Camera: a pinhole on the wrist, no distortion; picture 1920 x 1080 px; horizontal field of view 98.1 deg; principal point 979.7 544.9 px. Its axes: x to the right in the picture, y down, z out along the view. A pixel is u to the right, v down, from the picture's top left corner.
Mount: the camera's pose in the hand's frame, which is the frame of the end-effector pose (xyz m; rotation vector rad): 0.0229 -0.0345 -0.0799 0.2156 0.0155 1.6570
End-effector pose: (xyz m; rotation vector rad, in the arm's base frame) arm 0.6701 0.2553 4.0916 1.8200 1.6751 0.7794
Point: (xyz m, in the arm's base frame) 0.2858 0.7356 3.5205
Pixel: outside the picture
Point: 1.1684 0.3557 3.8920
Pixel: 1410.8 490.1
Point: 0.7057 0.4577 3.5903
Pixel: 529.7 449.8
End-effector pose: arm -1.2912 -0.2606 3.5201 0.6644 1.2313 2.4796
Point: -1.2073 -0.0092 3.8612
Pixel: 1353.0 435.9
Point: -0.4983 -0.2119 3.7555
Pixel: outside the picture
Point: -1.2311 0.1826 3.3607
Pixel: 267.2 544.4
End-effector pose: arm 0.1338 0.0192 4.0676 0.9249 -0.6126 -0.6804
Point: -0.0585 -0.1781 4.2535
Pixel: 1212.5 575.3
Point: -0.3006 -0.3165 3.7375
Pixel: 162.5 943.2
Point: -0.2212 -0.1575 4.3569
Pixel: 1287.5 748.9
